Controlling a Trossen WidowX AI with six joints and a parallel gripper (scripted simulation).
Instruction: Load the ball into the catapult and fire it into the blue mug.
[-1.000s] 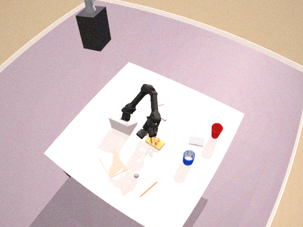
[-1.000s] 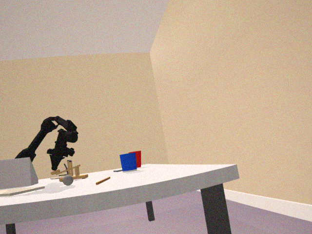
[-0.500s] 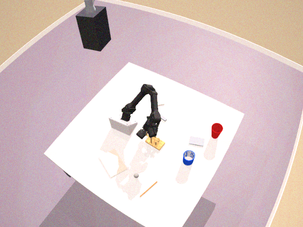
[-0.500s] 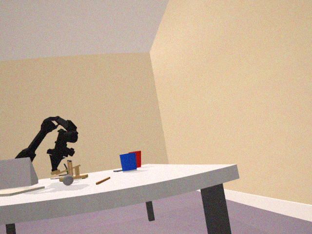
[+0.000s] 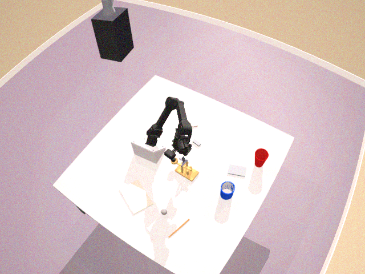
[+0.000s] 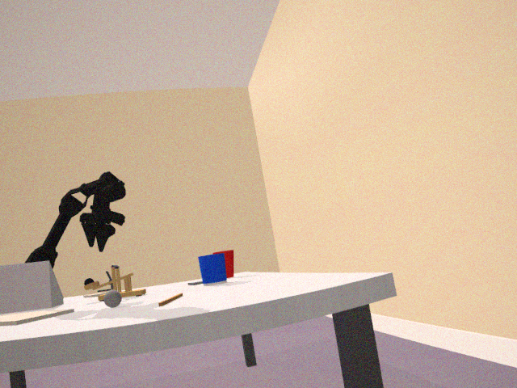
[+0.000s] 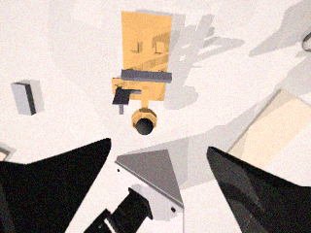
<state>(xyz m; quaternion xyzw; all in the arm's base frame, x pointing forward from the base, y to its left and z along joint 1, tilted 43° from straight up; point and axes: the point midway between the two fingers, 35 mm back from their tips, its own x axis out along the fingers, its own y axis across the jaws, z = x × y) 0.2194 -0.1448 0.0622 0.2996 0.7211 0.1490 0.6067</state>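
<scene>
Right now the small black ball is 11 cm below my gripper tip, 3 cm behind it and 2 cm to the left of it. From my gripper tip the other things lie so: pale grey ball 33 cm to the right, 15 cm below, 6 cm ahead; then wooden catapult 12 cm below, 4 cm ahead, 2 cm to the left; then flat white board 30 cm to the right, 16 cm below, 16 cm behind.
</scene>
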